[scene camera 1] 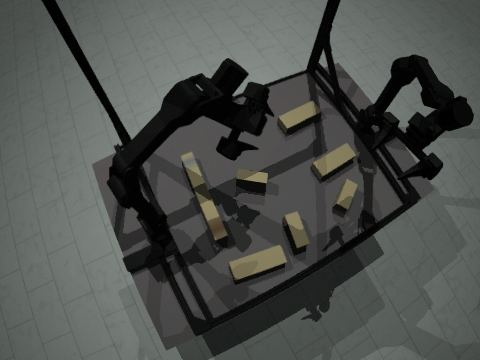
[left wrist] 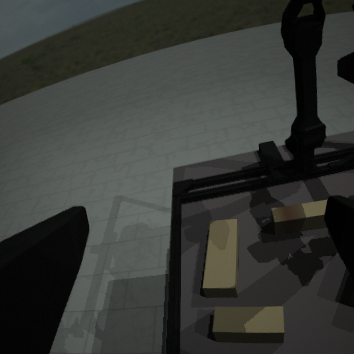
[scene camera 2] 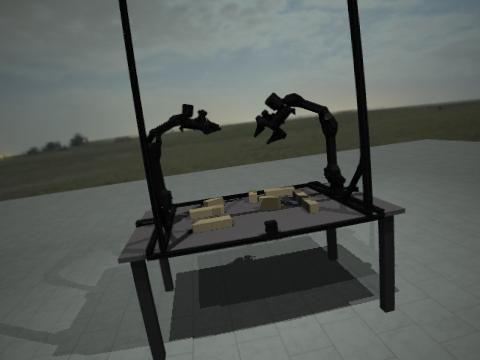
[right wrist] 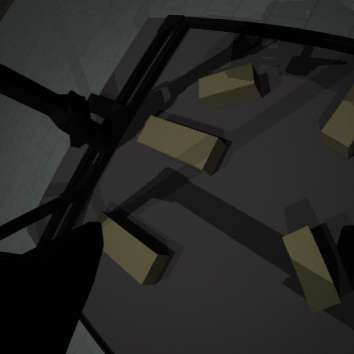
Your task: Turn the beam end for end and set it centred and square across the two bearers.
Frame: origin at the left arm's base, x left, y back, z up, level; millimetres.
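Where they show: left gripper, fingertip midpoint: [scene camera 1: 384,164] [left wrist: 208,213] [scene camera 2: 220,127]; right gripper, fingertip midpoint: [scene camera 1: 265,132] [scene camera 2: 260,140] [right wrist: 224,237]; left arm's base, origin of the base link: [scene camera 1: 362,127] [right wrist: 102,138]; right arm's base, origin of the base link: [scene camera 1: 156,227] [left wrist: 303,165] [scene camera 2: 337,193].
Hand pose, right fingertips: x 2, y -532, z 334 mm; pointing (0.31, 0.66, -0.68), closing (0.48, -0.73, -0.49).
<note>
Each offset is from my right fingertips to the top centre of the thing. Level surfaces: height alone.
The long beam {dx -32, dy -187, dz -309 mm} [scene camera 1: 207,207] [scene camera 2: 310,205] lies on the table, with a bluish end and a reddish end; in scene camera 1 the reddish end is nearer the bottom. Part of the beam [left wrist: 296,217] shows in the left wrist view, a finger covering the rest. Pale blocks include longer ones {dx -161, dy +301, dz -315 mm} [scene camera 1: 299,117] {dx +69, dy +314, dz -315 mm} [scene camera 1: 333,161] {dx +259, dy -130, dz -315 mm} [scene camera 1: 258,263]; I cannot tell which two are the bearers. My left gripper [scene camera 1: 389,162] [scene camera 2: 219,129] [left wrist: 208,213] is open and empty, high by the right table edge in scene camera 1. My right gripper [scene camera 1: 265,131] [scene camera 2: 262,139] [right wrist: 224,237] is open and empty, above the table, apart from the beam.
Shorter pale blocks {dx -6, dy -10, dz -290 mm} [scene camera 1: 252,179] {dx +208, dy +268, dz -303 mm} [scene camera 1: 345,196] {dx +227, dy +35, dz -303 mm} [scene camera 1: 296,231] lie among the longer ones. Black rails run along the table {dz -353 mm} [scene camera 1: 145,305] edges, with tall black posts [scene camera 2: 136,100] [scene camera 2: 359,100] rising from them. A small black box [scene camera 2: 271,227] is at the front rail in scene camera 2.
</note>
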